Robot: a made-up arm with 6 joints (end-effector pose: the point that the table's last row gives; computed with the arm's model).
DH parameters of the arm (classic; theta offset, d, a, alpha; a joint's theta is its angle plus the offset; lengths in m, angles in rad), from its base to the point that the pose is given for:
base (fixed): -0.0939 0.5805 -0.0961 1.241
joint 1: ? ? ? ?
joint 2: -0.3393 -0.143 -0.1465 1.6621
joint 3: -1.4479 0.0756 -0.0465 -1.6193
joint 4: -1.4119 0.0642 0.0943 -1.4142
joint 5: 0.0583 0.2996 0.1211 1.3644
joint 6: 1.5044 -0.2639 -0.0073 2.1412
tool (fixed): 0.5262 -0.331 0 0
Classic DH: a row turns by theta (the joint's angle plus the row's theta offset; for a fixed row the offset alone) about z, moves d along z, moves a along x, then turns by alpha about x.
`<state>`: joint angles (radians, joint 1 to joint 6).
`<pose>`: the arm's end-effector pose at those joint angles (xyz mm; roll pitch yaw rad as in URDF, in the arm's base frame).
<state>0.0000 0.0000 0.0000 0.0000 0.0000 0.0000</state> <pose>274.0 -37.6 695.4 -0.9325 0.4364 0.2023</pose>
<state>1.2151 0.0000 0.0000 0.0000 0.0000 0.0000</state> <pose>-57.0 84.9 961.0 -1.4964 -0.5703 0.6895</pose>
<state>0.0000 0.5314 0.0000 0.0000 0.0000 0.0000</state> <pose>267.9 15.4 714.2 -1.5166 0.4195 -0.0808</pose>
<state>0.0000 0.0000 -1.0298 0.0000 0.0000 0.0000</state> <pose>195.2 -37.6 920.4 -1.1392 -0.5745 0.2187</pose>
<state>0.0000 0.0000 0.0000 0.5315 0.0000 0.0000</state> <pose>176.8 -167.1 707.3 -0.9641 0.4088 -0.3406</pose>
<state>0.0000 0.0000 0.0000 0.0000 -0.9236 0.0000</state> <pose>314.3 88.2 785.0 -1.9721 0.6252 -0.1608</pose>
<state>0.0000 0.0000 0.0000 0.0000 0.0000 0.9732</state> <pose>61.0 112.6 695.3 -0.9324 0.4364 -0.7708</pose>
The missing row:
joint 1: -1.4487 0.0189 0.004 1.4169
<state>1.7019 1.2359 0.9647 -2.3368 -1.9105 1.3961</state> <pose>-166.5 134.4 452.5 3.0744 -0.0956 1.4959</pose>
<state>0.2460 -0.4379 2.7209 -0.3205 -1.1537 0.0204</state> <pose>-215.2 192.1 669.1 0.5009 0.0022 -2.9865</pose>
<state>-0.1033 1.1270 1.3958 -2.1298 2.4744 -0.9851</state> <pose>-250.7 574.6 292.8 1.4079 0.6767 0.0380</pose>
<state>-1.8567 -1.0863 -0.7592 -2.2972 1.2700 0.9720</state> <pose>-29.4 -16.7 449.3 1.4911 0.2894 1.0721</pose>
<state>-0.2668 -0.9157 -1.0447 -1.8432 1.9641 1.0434</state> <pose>79.3 71.4 621.8 0.7198 -0.0162 1.4273</pose>
